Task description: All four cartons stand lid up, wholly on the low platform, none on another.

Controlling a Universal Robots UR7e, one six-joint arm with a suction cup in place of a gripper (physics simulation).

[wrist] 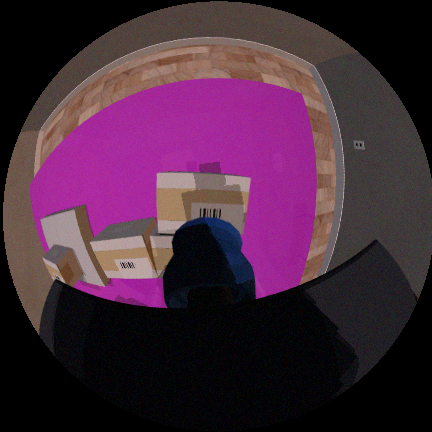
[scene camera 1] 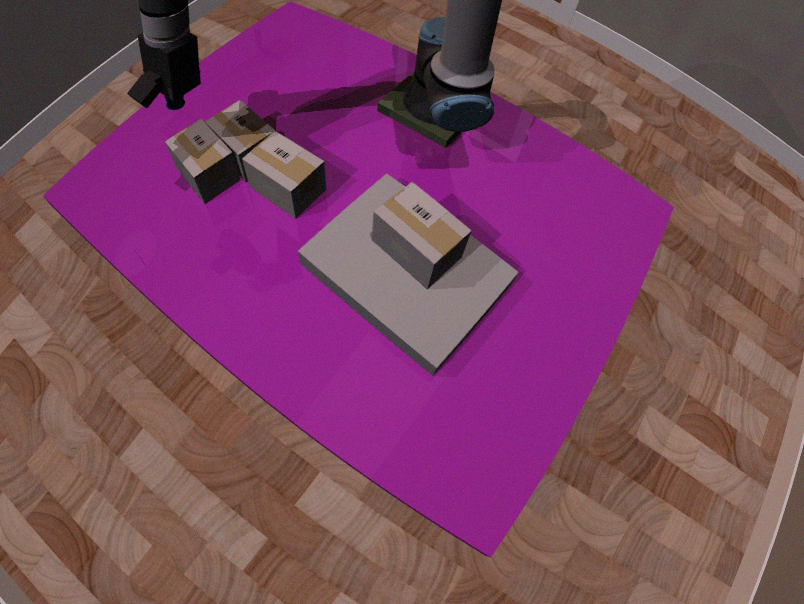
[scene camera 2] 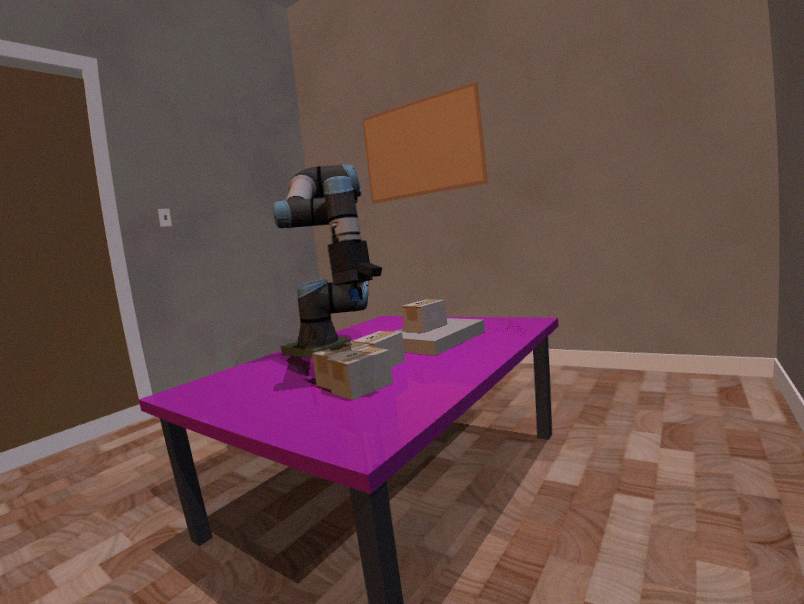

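Seen in the pictures: end effector, tool point: (wrist: 206, 248) (scene camera 1: 175, 103) (scene camera 2: 356, 301); arm's base, origin of the base link: (scene camera 2: 318, 341).
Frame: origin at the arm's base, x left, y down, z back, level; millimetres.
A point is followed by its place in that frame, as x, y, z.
One carton (scene camera 1: 415, 235) @(196, -111, -401) (scene camera 2: 425, 316) @(133, -73, -407) (wrist: 56, 261) @(123, -100, -405) stands lid up on the low grey platform (scene camera 1: 347, 253) @(96, -18, -452) (scene camera 2: 448, 336) @(98, -14, -509) (wrist: 61, 232) @(141, -18, -455), near its back edge. Three cartons stand lid up on the table, close together: the left one (scene camera 1: 206, 165) @(-237, -64, -478) (scene camera 2: 367, 377) @(-316, -13, -496) (wrist: 172, 202) @(-252, -64, -466), the back one (scene camera 1: 232, 126) @(-269, -64, -373) (wrist: 161, 245) @(-216, -63, -401), and the one nearest the platform (scene camera 1: 285, 172) @(-90, -64, -402) (scene camera 2: 394, 346) @(-96, -30, -428) (wrist: 120, 250) @(-130, -64, -402). My suction cup (scene camera 1: 174, 104) (scene camera 2: 354, 295) (wrist: 207, 230) hangs with a visible gap above the carton group and holds no carton. In the wrist view it hides part of the left carton's lid.
The magenta table (scene camera 1: 363, 403) @(271, 29, -643) (scene camera 2: 259, 409) @(-503, 30, -291) (wrist: 235, 125) @(-388, 29, -591) carries everything. The arm's base stands on a green plate (scene camera 1: 415, 123) @(1, 6, -87) (scene camera 2: 295, 351) @(-102, 12, 18) behind the cartons and platform. An orange board (scene camera 2: 425, 143) hangs on the wall.
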